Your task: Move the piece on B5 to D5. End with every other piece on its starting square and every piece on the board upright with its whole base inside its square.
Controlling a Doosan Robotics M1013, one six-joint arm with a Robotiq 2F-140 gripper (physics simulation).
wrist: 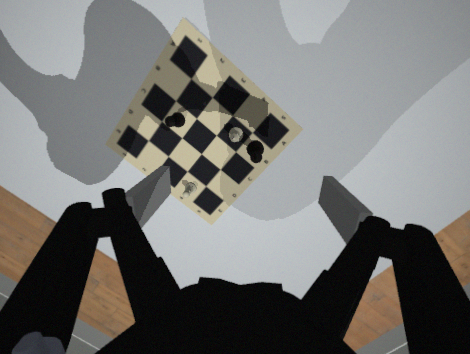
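The chessboard (296,129) lies turned like a diamond in the wrist view, its A5 corner at the right and E5 corner at the bottom. A black piece (255,151) stands on B5, the light square next to the dark A5 corner. D5 (222,185) is a light square with no piece on it, between dark C5 and dark E5. My gripper (244,184) is wide open and empty, above the board's lower side; the left finger covers part of the board's lower left edge. How high the fingers are is hard to tell.
A white piece (235,134) stands on B4, close beside the B5 piece. Another white piece (189,188) is on E4, near the left fingertip. A black piece (175,120) is on C2. Arm shadows fall across the pale table (270,250) and part of the board.
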